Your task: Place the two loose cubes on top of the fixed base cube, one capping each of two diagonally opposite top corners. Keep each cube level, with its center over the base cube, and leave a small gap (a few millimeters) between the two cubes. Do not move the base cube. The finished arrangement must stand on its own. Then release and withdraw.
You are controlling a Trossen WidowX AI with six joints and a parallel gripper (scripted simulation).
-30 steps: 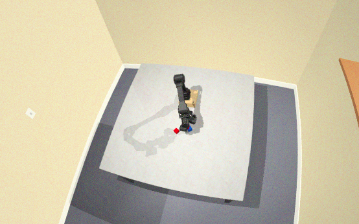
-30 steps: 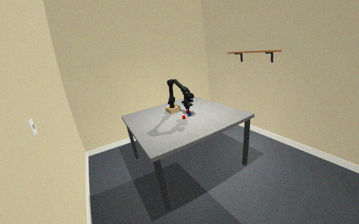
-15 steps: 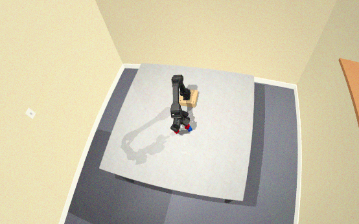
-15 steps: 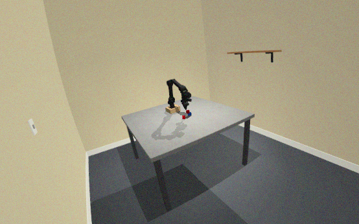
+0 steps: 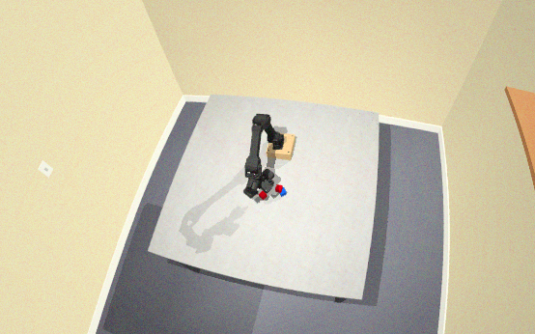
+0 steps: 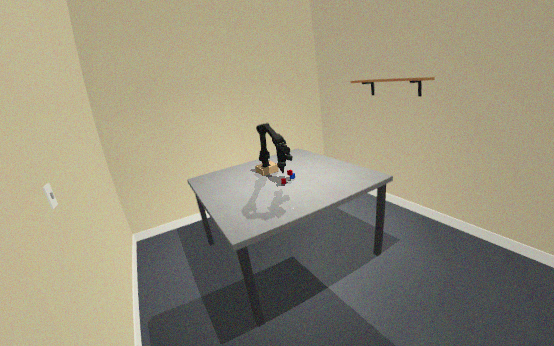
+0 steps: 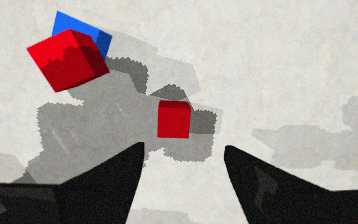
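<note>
The red cube is 4 cm behind my gripper tip, 9 cm to the left of it and 4 cm below it. Also, from my gripper tip: blue cube 3 cm behind, 11 cm to the left, 8 cm below.
</note>
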